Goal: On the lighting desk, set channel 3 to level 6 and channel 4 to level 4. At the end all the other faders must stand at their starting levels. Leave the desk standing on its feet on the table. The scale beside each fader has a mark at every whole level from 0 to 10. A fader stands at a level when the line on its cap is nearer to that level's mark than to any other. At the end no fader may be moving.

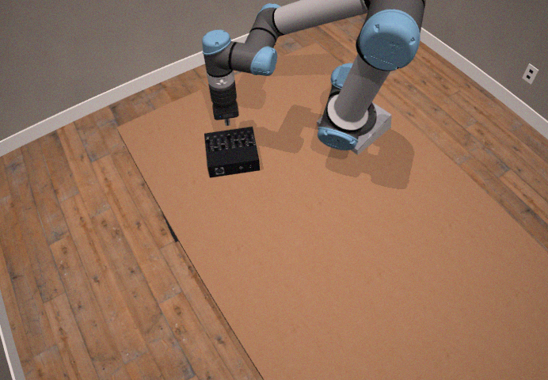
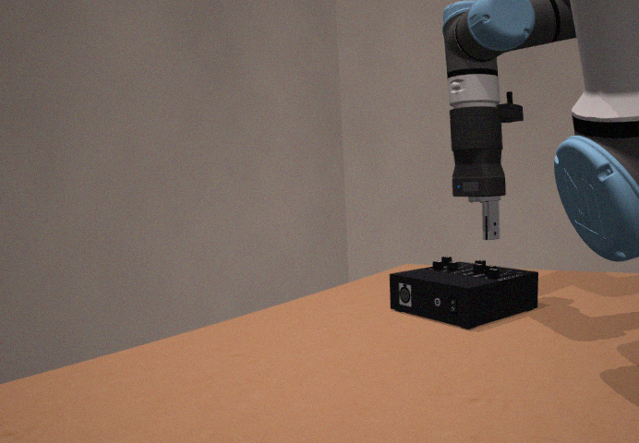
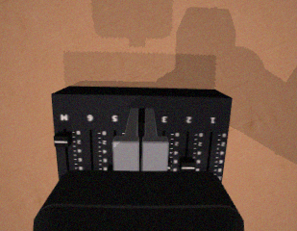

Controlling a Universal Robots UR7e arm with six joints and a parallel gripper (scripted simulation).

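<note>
The channel 3 fader cap lies 5 cm to the left of my hand, 5 cm below it and 1 cm ahead of it. Also, from my hand: channel 2 fader cap: 6 cm to the left, 5 cm below, 1 cm behind; then master fader cap: 7 cm ahead, 5 cm below, 1 cm to the right; then channel 1 fader cap: 9 cm to the left, 5 cm below, 2 cm behind.
</note>
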